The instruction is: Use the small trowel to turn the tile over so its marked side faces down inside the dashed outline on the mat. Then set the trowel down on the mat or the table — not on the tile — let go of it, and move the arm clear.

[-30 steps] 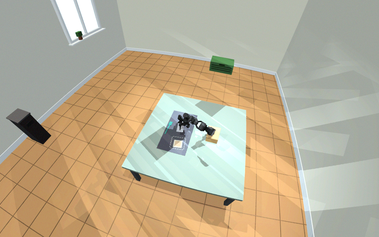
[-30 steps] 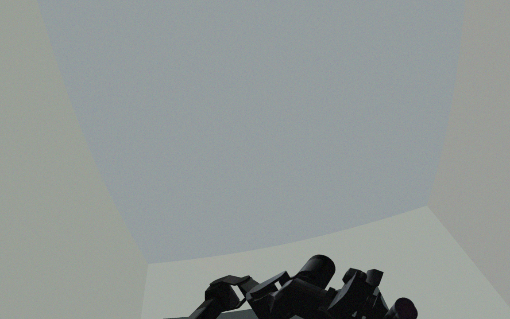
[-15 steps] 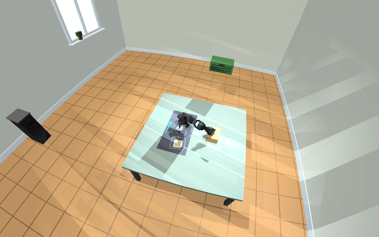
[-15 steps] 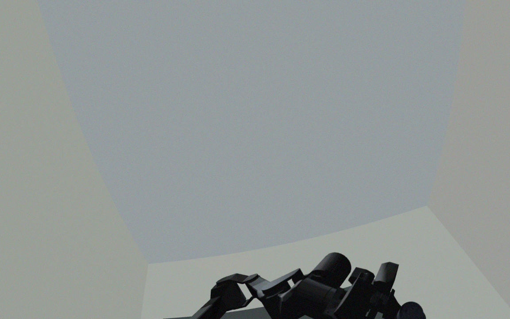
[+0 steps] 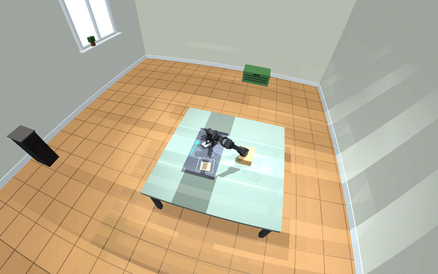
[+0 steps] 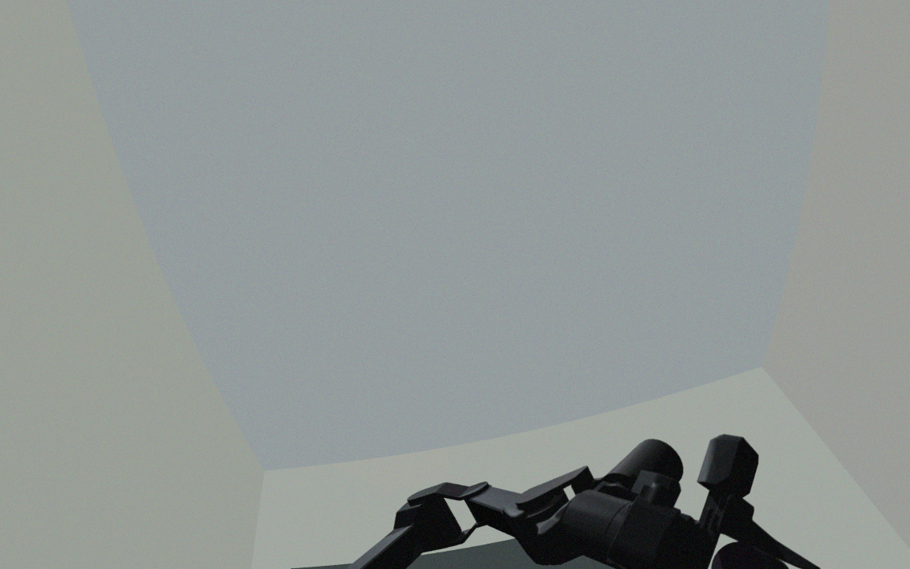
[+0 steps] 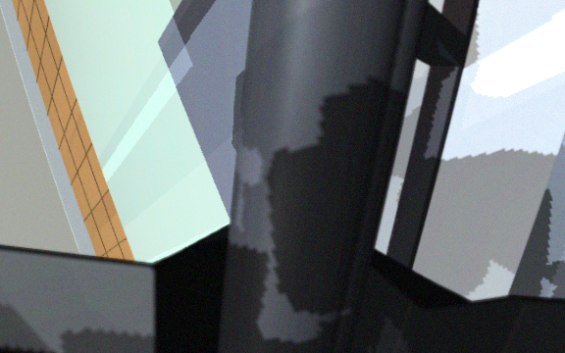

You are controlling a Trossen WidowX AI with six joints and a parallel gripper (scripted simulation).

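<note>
My gripper tip is 20 mm to the right of the trowel, 20 mm past it and 10 mm above it. The rest, counted from my gripper tip: teal tool: 130 mm ahead, 90 mm below, 70 mm to the left; dark grey mat: 110 mm below, 100 mm to the left, 10 mm behind; white tile: 300 mm to the left, 90 mm below, 50 mm behind.
</note>
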